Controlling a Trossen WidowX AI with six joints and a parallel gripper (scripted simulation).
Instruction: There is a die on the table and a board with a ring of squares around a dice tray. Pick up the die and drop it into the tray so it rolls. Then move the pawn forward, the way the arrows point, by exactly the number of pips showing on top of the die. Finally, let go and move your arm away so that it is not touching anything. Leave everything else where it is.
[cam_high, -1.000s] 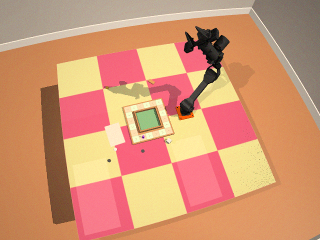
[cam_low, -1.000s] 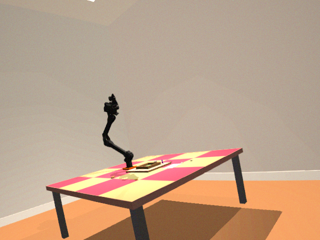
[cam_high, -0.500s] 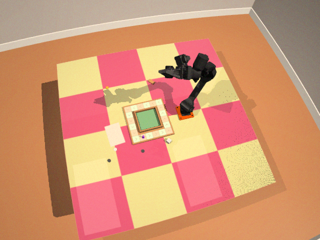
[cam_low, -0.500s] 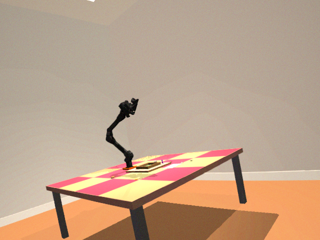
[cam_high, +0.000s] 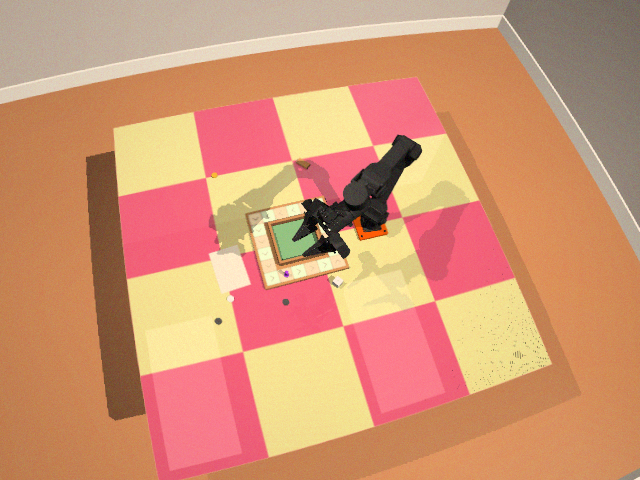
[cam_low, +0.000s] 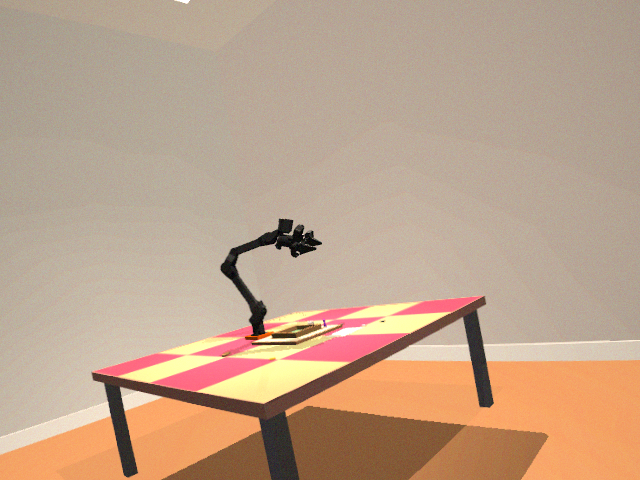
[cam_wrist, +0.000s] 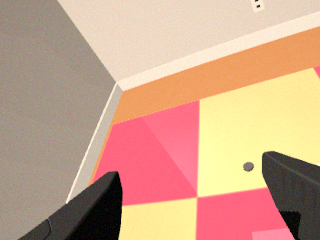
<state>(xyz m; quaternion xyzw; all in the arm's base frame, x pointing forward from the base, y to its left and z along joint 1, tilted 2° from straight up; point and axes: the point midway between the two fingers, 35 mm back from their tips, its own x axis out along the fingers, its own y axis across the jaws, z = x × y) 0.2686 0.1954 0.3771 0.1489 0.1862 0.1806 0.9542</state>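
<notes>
My gripper tip is 360 mm above the white die, 150 mm past it and 20 mm to the left of it. From my gripper tip the other things lie so: white disc (370 mm below, 200 mm ahead, 20 mm to the right); then green dice tray (360 mm below, 190 mm to the right, 40 mm behind); then purple pawn (340 mm below, 70 mm to the right, 10 mm ahead).
</notes>
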